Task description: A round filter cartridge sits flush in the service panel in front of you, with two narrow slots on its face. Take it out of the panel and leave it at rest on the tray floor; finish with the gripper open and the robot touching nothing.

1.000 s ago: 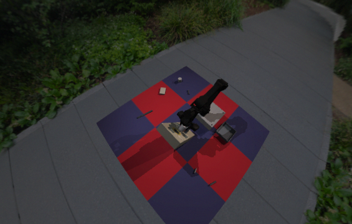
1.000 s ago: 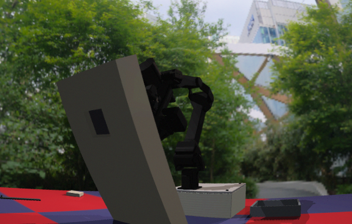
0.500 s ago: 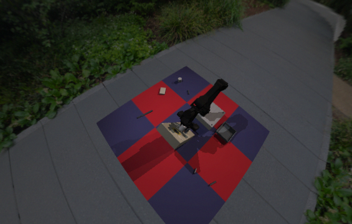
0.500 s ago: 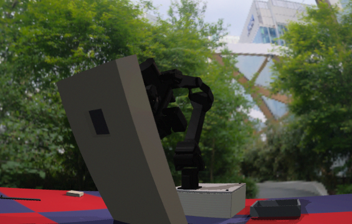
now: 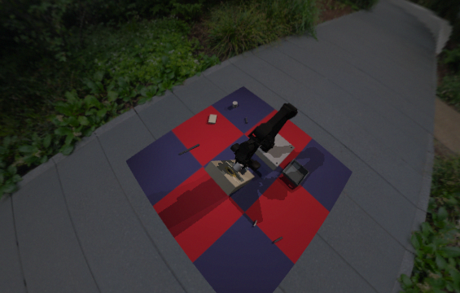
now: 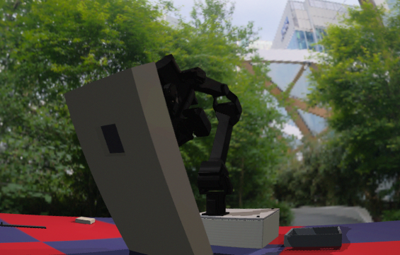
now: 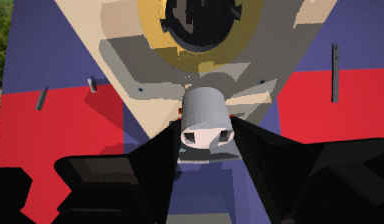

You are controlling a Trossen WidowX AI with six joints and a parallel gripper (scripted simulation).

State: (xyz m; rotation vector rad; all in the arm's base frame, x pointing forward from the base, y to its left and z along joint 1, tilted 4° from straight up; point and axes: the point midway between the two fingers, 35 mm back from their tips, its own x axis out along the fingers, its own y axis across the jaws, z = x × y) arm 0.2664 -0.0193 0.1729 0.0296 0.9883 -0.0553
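Right now the tan service panel is 40 mm ahead of my gripper tip and 40 mm below it. The rest, counted from my gripper tip: dark grey tray 330 mm behind, 310 mm to the left, 200 mm below; then small tan block 240 mm behind, 490 mm to the right, 200 mm below; then round grey filter cartridge right at my gripper tip.
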